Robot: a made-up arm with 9 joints. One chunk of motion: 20 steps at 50 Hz.
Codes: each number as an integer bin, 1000 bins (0 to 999) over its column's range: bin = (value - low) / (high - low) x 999, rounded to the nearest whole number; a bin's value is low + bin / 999 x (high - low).
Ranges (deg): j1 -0.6..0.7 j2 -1.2..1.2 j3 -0.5..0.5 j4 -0.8..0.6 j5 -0.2..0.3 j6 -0.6..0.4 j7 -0.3..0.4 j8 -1..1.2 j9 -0.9..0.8
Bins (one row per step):
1: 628 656 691 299 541 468 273 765 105
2: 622 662 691 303 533 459 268 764 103
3: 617 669 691 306 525 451 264 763 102
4: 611 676 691 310 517 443 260 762 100
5: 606 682 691 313 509 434 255 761 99
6: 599 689 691 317 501 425 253 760 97
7: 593 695 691 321 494 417 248 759 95
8: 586 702 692 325 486 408 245 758 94
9: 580 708 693 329 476 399 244 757 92
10: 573 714 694 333 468 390 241 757 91
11: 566 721 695 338 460 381 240 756 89
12: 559 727 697 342 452 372 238 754 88
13: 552 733 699 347 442 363 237 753 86
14: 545 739 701 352 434 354 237 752 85
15: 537 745 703 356 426 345 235 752 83
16: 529 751 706 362 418 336 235 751 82
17: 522 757 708 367 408 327 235 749 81
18: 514 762 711 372 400 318 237 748 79
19: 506 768 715 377 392 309 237 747 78
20: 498 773 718 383 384 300 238 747 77
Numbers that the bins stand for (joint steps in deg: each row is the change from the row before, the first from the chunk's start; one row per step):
1: 0.217 0.376 0.192 -0.381 0.071 -0.132 -0.109 0.685 -0.721
2: 0.209 0.390 0.192 -0.375 0.067 -0.141 -0.112 0.682 -0.725
3: 0.203 0.407 0.192 -0.371 0.063 -0.149 -0.115 0.680 -0.726
4: 0.195 0.424 0.192 -0.366 0.059 -0.157 -0.118 0.678 -0.730
5: 0.189 0.438 0.192 -0.361 0.055 -0.166 -0.121 0.676 -0.732
6: 0.179 0.455 0.192 -0.356 0.051 -0.175 -0.123 0.674 -0.735
7: 0.172 0.470 0.192 -0.350 0.047 -0.183 -0.126 0.671 -0.738
8: 0.163 0.486 0.193 -0.345 0.043 -0.192 -0.128 0.669 -0.740
9: 0.155 0.501 0.194 -0.339 0.038 -0.201 -0.129 0.667 -0.743
10: 0.146 0.515 0.195 -0.333 0.034 -0.210 -0.131 0.667 -0.745
11: 0.137 0.532 0.196 -0.326 0.030 -0.219 -0.132 0.665 -0.749
12: 0.127 0.547 0.198 -0.321 0.026 -0.228 -0.133 0.660 -0.750
13: 0.118 0.561 0.200 -0.314 0.021 -0.237 -0.134 0.658 -0.754
14: 0.109 0.575 0.202 -0.307 0.017 -0.246 -0.134 0.656 -0.755
15: 0.099 0.590 0.204 -0.301 0.013 -0.255 -0.135 0.656 -0.759
16: 0.088 0.604 0.207 -0.293 0.009 -0.264 -0.135 0.654 -0.760
17: 0.079 0.619 0.209 -0.286 0.004 -0.273 -0.135 0.649 -0.762
18: 0.069 0.631 0.212 -0.279 0.000 -0.282 -0.134 0.647 -0.766
19: 0.058 0.645 0.216 -0.272 -0.004 -0.291 -0.134 0.645 -0.767
20: 0.048 0.657 0.219 -0.263 -0.008 -0.300 -0.133 0.645 -0.769

